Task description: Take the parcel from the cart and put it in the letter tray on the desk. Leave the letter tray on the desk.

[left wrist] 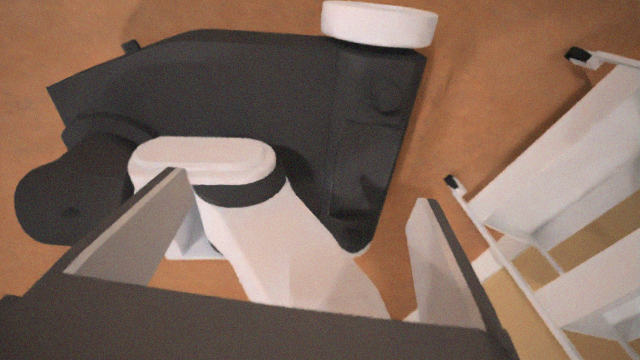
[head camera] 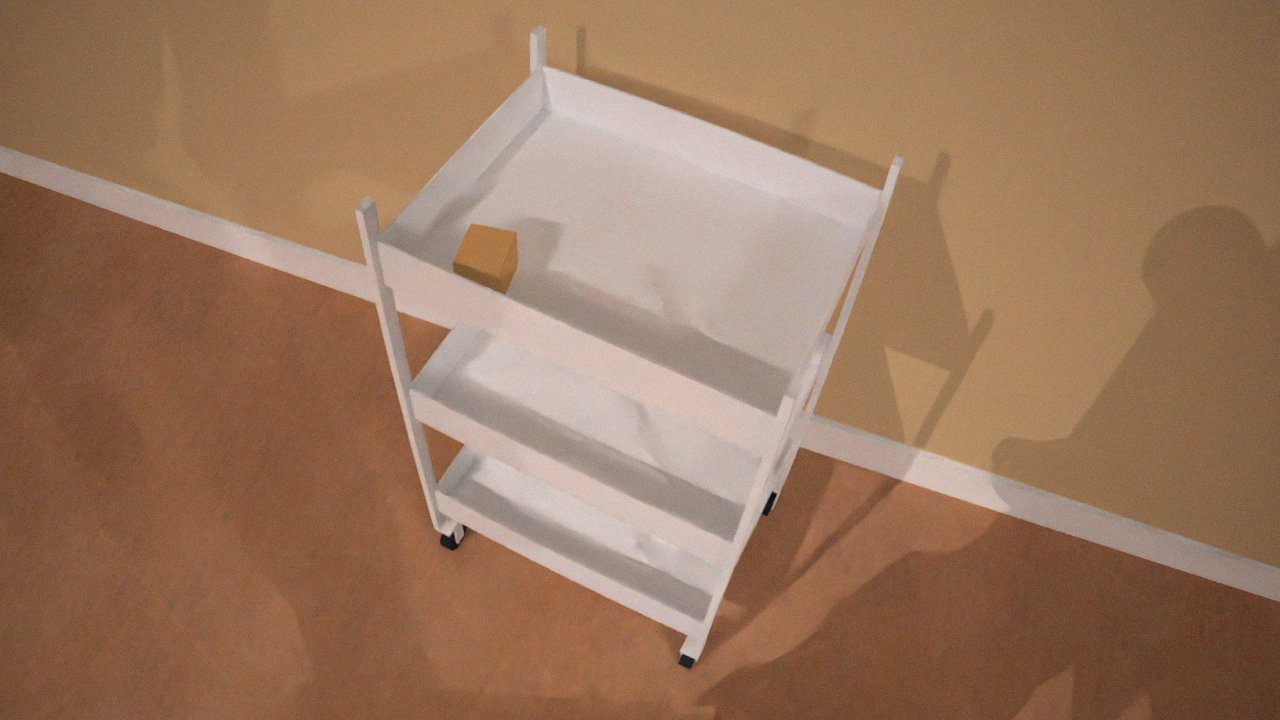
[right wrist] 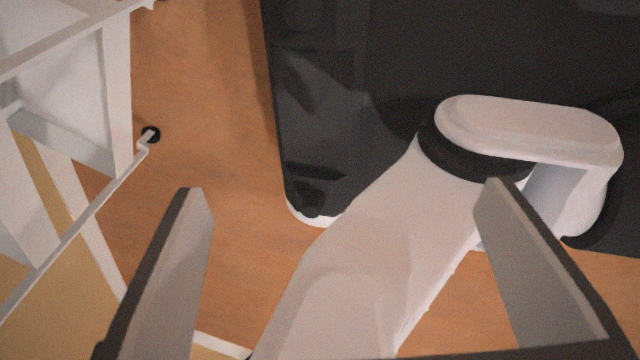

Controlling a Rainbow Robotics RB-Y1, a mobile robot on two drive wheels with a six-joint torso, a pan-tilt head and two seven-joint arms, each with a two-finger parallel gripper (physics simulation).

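Places are measured from the robot's base along level axes (x back, y right, z up), in metres.
Pixels of known places: left gripper, fingertip midpoint: (left wrist: 299, 198); right gripper, fingertip midpoint: (right wrist: 345, 200).
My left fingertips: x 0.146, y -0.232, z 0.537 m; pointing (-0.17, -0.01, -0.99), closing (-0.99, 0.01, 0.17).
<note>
Behind a point stands the place of what it marks.
The parcel (head camera: 486, 255) {x -0.520, y -0.132, z 0.713 m}, a small orange-brown box, sits in the top tray of the white cart, in the near left corner in the head view. The cart (head camera: 572, 335) {x -0.423, y -0.039, z 0.718 m} (left wrist: 545, 135) {x -0.441, y -0.077, z 0.137 m} (right wrist: 117, 95) {x -0.410, y -0.010, z 0.173 m} has three tiers and stands by the wall. My left gripper (left wrist: 299, 198) {x 0.146, y -0.232, z 0.537 m} is open and empty, with the robot's own base and arm behind its fingers. My right gripper (right wrist: 345, 200) {x 0.105, y 0.208, z 0.543 m} is open and empty, also with the robot's own parts behind it. Both grippers are apart from the parcel. The desk and the letter tray do not show in these views.
The tan wall (head camera: 1074, 107) {x -0.708, y 0.506, z 0.837 m} with a white baseboard (head camera: 1002, 490) {x -0.634, y 0.689, z 0.069 m} runs behind the cart. The cart's corner posts rise above its top tray walls. The robot's dark base (left wrist: 250, 90) {x 0.219, y -0.153, z 0.169 m} (right wrist: 340, 135) {x 0.045, y -0.031, z 0.191 m} stands close to the cart on the brown floor (head camera: 179, 537) {x -0.478, y -0.728, z 0.000 m}.
</note>
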